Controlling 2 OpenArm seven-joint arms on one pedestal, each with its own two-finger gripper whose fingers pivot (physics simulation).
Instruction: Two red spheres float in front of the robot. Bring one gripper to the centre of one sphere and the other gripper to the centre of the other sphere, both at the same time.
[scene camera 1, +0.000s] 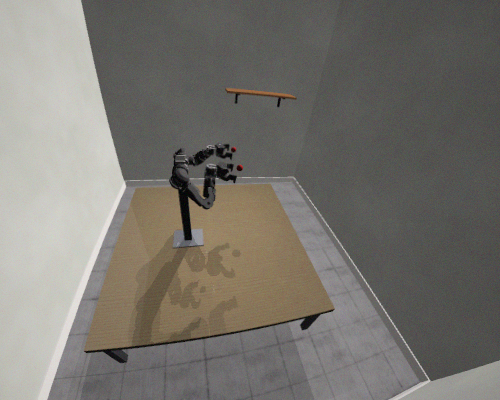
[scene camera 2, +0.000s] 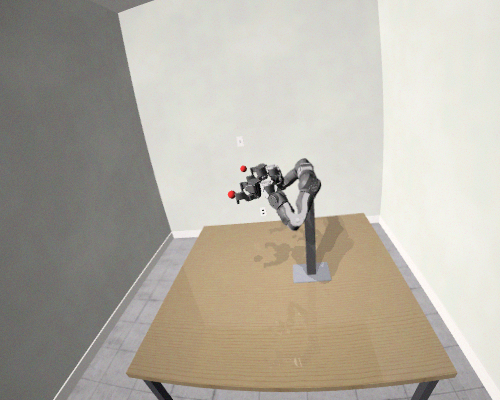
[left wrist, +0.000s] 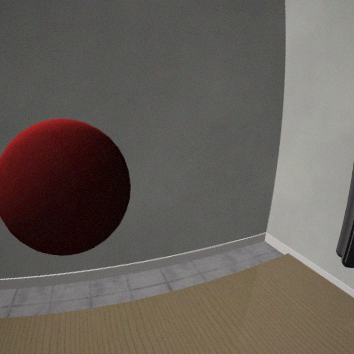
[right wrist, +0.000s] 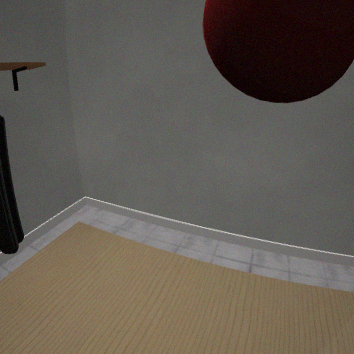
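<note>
One red sphere (scene camera 1: 233, 149) (scene camera 2: 231, 194) (left wrist: 62, 187) floats just off the fingertips of my left gripper (scene camera 1: 230, 151) (scene camera 2: 239, 193), which is open and empty. In the left wrist view it is large, at the left; one finger shows at the right edge. The other red sphere (scene camera 1: 240, 168) (scene camera 2: 243, 168) (right wrist: 280, 45) floats a little beyond and above the fingertips of my right gripper (scene camera 1: 234, 173) (scene camera 2: 249, 174), which is open and empty. In the right wrist view it is cut off by the top edge at the upper right; one finger shows at the left edge.
The pedestal (scene camera 1: 185, 215) (scene camera 2: 310, 245) stands on a wooden table (scene camera 1: 270, 280) (scene camera 2: 225, 320), far below the grippers. Shadows of the arms and spheres fall on it. An orange shelf (scene camera 1: 260, 93) (right wrist: 30, 65) hangs on the grey wall. Walls surround the table.
</note>
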